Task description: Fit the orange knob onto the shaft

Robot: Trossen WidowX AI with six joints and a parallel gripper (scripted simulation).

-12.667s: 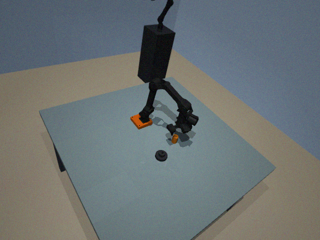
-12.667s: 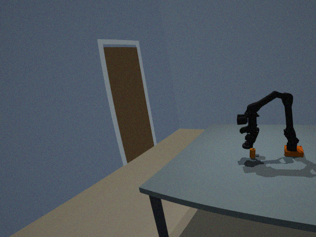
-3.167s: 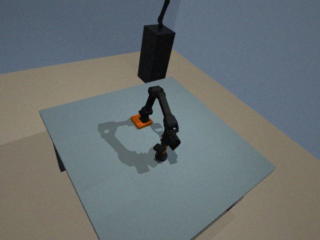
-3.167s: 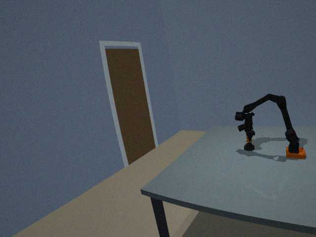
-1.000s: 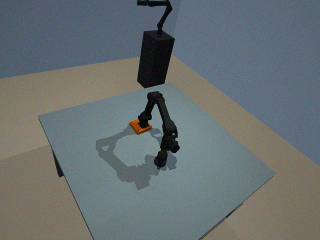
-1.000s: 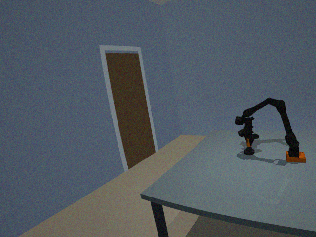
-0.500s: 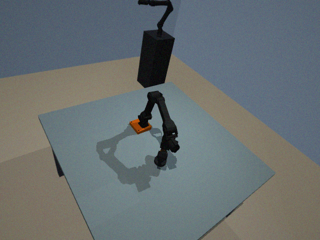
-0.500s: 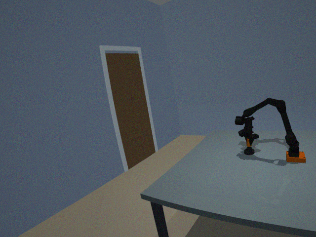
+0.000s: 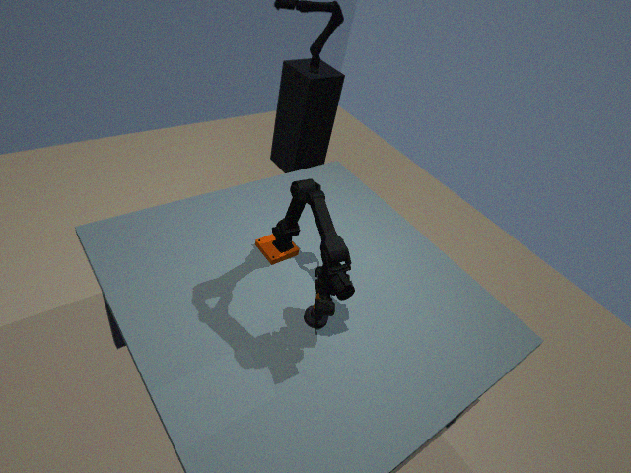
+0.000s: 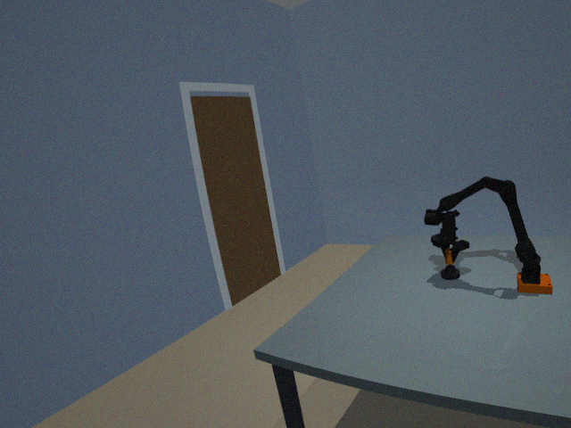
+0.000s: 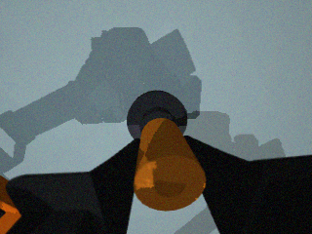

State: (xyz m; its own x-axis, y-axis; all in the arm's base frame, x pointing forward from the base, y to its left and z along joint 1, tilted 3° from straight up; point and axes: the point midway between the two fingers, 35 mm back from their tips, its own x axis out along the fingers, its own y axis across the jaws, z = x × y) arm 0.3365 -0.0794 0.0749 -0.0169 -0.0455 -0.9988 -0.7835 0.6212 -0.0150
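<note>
Right now my gripper tip is 20 mm below the orange knob. Round my gripper tip: dark round pedestal 40 mm below.
</note>
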